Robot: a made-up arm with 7 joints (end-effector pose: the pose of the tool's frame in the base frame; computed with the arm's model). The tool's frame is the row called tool.
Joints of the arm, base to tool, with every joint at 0 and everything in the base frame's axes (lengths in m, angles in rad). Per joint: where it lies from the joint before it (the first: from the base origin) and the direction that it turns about. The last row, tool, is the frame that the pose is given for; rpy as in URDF.
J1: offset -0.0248 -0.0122 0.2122 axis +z
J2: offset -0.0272 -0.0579 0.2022 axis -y
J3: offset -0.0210 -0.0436 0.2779 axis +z
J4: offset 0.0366 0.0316 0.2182 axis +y
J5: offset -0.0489 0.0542 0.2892 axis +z
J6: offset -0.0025 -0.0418 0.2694 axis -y
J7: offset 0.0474 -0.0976 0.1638 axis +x
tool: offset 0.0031 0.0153 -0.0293 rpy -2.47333 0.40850 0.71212
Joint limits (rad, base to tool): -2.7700..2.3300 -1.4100..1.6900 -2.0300..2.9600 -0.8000..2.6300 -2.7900..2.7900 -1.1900..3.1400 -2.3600..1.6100
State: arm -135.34 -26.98 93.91 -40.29 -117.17 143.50 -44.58
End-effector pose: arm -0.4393 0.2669 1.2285 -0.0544 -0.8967 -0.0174 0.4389
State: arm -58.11 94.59 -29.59 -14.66 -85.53 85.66 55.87
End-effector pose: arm -0.3821 1.0214 0.1799 0.0698 -0.3300 0.7873 0.5161
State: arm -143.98 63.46 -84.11 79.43 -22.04 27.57 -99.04
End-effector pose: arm 0.0713 1.0724 0.7483 -0.0628 0.7764 0.0047 0.6271
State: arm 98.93 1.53 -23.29 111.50 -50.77 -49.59 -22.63
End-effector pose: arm 0.3377 0.5282 0.7699 0.2068 -0.3783 -0.7752 0.4617
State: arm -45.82 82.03 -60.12 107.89 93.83 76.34 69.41
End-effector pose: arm -0.6683 -0.3248 0.6857 0.1139 -0.7732 -0.5740 0.2443
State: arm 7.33 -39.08 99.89 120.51 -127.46 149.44 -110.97
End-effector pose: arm -0.1659 0.2898 0.9418 0.2450 0.1966 0.9223 0.2249
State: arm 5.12 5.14 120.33 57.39 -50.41 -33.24 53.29
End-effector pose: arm -0.4074 0.3846 1.2856 0.6930 0.2824 -0.6633 0.0059
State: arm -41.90 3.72 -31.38 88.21 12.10 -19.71 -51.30
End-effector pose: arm 0.0094 -0.7242 0.8955 -0.3943 -0.1057 0.7316 0.5460
